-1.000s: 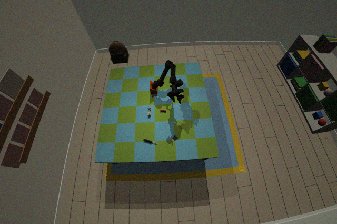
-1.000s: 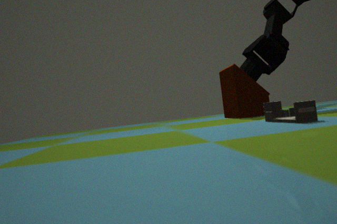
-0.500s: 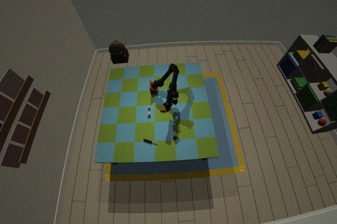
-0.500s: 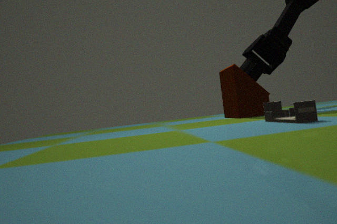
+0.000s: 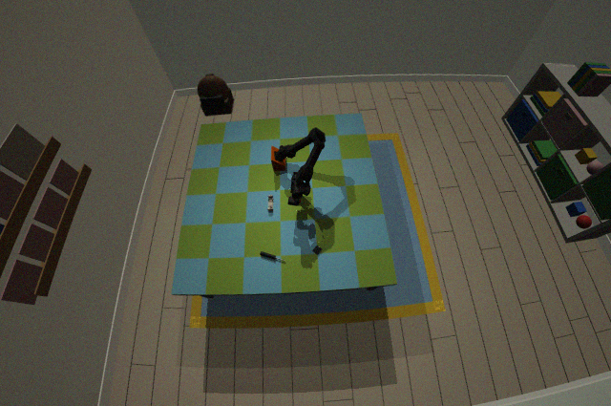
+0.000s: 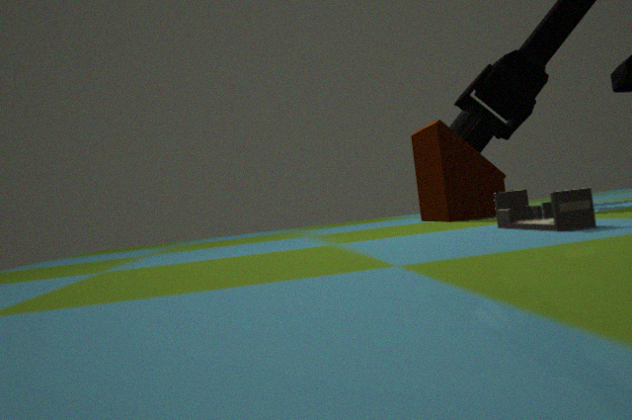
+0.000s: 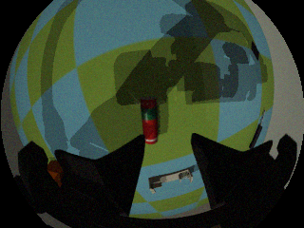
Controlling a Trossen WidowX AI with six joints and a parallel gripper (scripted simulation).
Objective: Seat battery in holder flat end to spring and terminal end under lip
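My gripper tip is now 50 mm above the battery and 10 mm past it. Also, from my gripper tip: dark block: 320 mm ahead, 90 mm to the left, 60 mm below; then screwdriver: 330 mm ahead, 170 mm to the right, 50 mm below.
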